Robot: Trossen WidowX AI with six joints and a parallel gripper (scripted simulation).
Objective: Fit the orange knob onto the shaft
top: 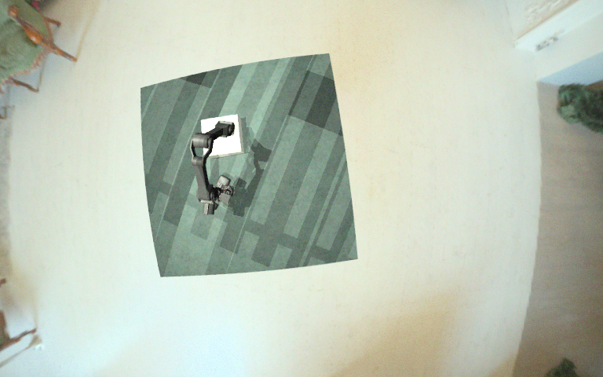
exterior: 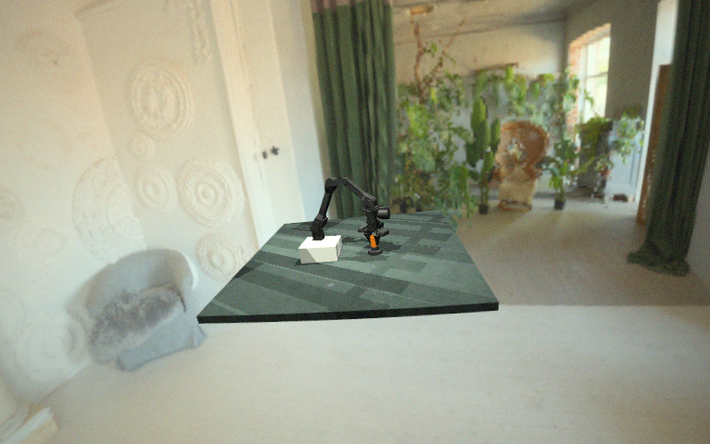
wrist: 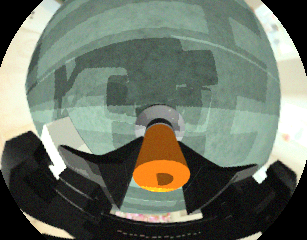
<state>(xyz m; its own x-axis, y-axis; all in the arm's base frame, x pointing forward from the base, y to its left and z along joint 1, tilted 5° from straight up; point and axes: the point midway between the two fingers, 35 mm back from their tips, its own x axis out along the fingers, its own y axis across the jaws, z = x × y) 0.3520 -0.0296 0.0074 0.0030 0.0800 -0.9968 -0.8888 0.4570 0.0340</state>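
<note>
Now: the orange knob 20 mm above my gripper tip. Round my gripper tip: round pedestal (20 mm below).
</note>
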